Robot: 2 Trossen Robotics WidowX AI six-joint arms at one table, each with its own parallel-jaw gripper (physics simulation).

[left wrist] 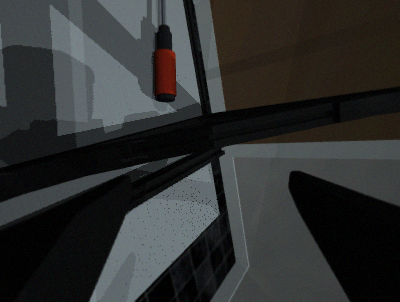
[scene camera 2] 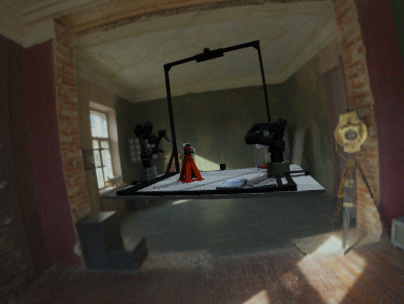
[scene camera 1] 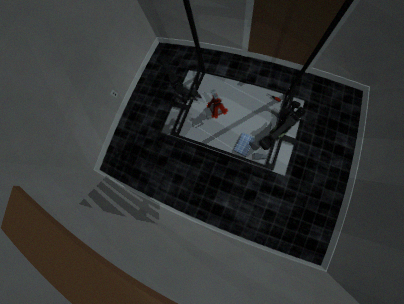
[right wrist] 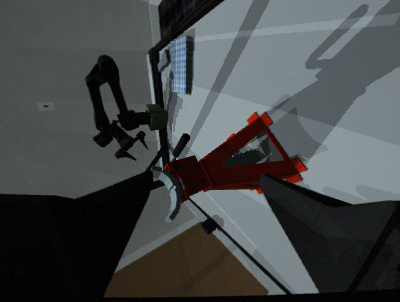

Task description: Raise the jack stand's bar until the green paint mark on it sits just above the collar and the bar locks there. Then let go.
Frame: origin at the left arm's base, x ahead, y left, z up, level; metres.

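Seen in the pictures: left gripper, fingertip midpoint: (left wrist: pixel 210 181) (scene camera 1: pixel 288 106) (right wrist: pixel 142 154); right gripper, fingertip midpoint: (scene camera 2: pixel 168 147) (scene camera 1: pixel 199 99) (right wrist: pixel 207 177); left arm's base at its link origin: (scene camera 2: pixel 277 161) (right wrist: pixel 148 117); right arm's base at its link origin: (scene camera 2: pixel 147 167).
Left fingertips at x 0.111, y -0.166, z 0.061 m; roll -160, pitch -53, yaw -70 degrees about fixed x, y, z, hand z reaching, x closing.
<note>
Pixels of each thing's middle, then the offset from my left fingertips to it. "spot": a spot on its surface instead.
- small dark green patch at a spot on its surface: (right wrist: pixel 230 162) spot: dx +0.416, dy +0.465, dz -0.042 m
- blue checked block at the middle of its body: (right wrist: pixel 180 67) (scene camera 2: pixel 232 184) (scene camera 1: pixel 244 144) dx -0.017, dy +0.472, dz -0.135 m
- red-handled tool at the middle of its body: (left wrist: pixel 164 43) (scene camera 1: pixel 273 97) dx +0.177, dy -0.042, dz -0.135 m
The red jack stand (scene camera 1: pixel 217 107) (scene camera 2: pixel 189 172) (right wrist: pixel 196 172) stands upright on the table. Its grey saddle (scene camera 2: pixel 188 146) (right wrist: pixel 174 196) sits close above the red collar, and its black lever (right wrist: pixel 181 145) sticks out at the side. A small dark green patch (right wrist: pixel 230 162) shows between the legs, below the collar; I cannot tell whether it is the bar's mark. My right gripper (scene camera 2: pixel 164 142) (right wrist: pixel 207 177) is open and empty, beside the stand and apart from it, with the stand in view between its fingers. My left gripper (left wrist: pixel 210 181) (right wrist: pixel 142 154) is open and empty, far from the stand.
A blue checked block (scene camera 1: pixel 243 143) (scene camera 2: pixel 232 184) (right wrist: pixel 181 65) lies near the table edge. A red-handled tool (scene camera 1: pixel 275 98) (left wrist: pixel 165 72) lies at the far edge on the left arm's side. Black frame posts (scene camera 2: pixel 171 115) rise from the table's sides.
</note>
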